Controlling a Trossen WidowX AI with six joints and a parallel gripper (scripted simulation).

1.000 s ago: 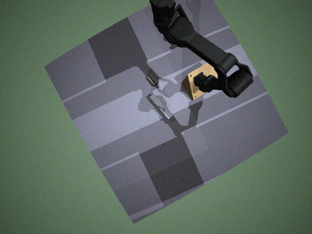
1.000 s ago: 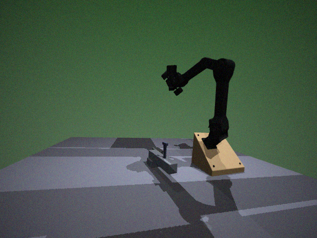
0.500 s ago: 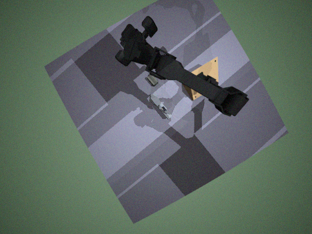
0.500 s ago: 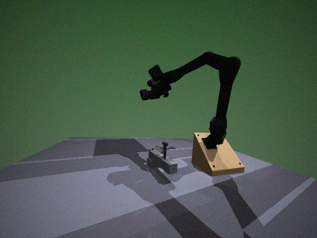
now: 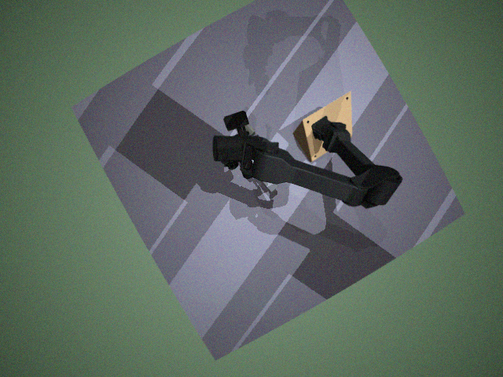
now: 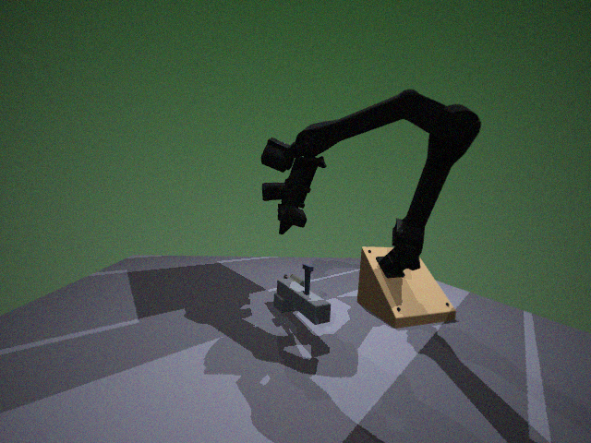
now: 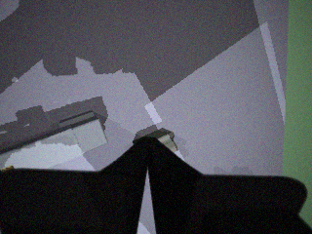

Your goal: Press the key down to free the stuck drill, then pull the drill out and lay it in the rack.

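My gripper tip is now 30 mm past the dark key, 130 mm to the right of it and 90 mm above it. The rest, counted from my gripper tip: grey-olive block (80 mm behind, 70 mm to the right, 170 mm below); drill (20 mm behind, 80 mm to the left, 130 mm below); dark block (20 mm behind, 100 mm to the left, 140 mm below).
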